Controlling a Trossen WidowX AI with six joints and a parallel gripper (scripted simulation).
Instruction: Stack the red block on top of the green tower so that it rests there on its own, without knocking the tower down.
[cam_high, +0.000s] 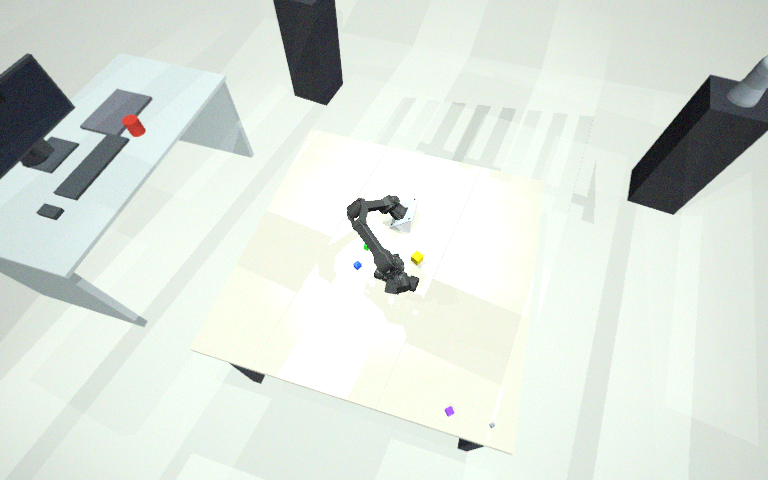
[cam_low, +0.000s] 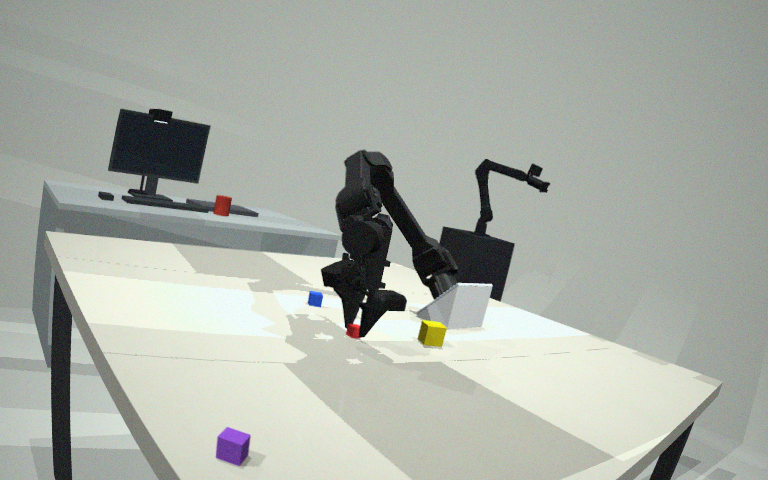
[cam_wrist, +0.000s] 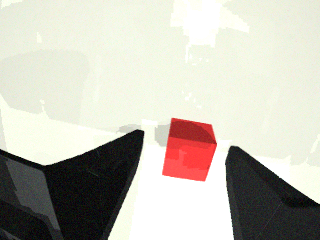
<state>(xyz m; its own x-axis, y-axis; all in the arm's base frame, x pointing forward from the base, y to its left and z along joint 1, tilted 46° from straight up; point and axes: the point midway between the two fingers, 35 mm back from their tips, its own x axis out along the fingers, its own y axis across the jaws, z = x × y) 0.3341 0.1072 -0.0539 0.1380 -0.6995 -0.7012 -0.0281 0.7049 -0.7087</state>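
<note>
The blue block is 20 cm to the right of my gripper tip, 2 cm behind it and 1 cm above it. Also, from my gripper tip: yellow block (16 cm behind, 4 cm to the left, 1 cm above); purple block (39 cm ahead, 38 cm to the left, 1 cm above); red block (right at my gripper tip).
</note>
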